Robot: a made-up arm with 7 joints.
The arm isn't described. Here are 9 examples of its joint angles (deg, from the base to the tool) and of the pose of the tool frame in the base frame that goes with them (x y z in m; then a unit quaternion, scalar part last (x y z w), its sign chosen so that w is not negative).
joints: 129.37 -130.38 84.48 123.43 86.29 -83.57 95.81
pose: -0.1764 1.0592 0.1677 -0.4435 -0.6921 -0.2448 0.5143
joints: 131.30 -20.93 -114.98 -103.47 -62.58 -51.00 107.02
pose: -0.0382 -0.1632 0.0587 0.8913 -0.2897 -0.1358 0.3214
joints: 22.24 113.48 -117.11 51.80 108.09 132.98 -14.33
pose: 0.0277 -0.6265 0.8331 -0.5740 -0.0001 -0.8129 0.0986
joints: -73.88 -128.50 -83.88 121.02 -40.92 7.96 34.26
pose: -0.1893 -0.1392 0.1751 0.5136 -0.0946 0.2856 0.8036
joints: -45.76 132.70 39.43 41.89 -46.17 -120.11 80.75
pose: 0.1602 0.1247 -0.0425 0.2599 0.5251 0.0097 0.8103
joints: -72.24 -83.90 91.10 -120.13 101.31 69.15 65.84
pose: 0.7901 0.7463 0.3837 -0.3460 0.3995 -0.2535 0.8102
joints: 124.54 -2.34 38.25 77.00 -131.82 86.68 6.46
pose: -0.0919 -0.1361 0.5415 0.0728 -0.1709 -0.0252 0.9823
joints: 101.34 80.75 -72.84 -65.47 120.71 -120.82 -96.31
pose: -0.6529 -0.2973 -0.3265 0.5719 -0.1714 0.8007 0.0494
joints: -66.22 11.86 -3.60 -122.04 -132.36 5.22 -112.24
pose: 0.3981 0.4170 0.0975 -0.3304 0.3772 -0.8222 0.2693
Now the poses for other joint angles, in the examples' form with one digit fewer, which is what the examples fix.
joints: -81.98 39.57 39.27 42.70 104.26 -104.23 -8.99
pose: 0.238 -0.904 -0.023 -0.420 0.206 -0.630 0.620
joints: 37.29 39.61 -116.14 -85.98 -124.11 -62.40 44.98
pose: 0.280 0.173 -0.329 0.178 0.647 -0.371 0.642
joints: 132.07 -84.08 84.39 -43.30 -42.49 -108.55 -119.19
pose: 0.323 0.132 0.031 -0.628 -0.778 0.004 0.028
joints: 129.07 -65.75 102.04 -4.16 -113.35 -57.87 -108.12
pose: 0.242 0.104 -0.301 -0.180 -0.758 0.575 0.251
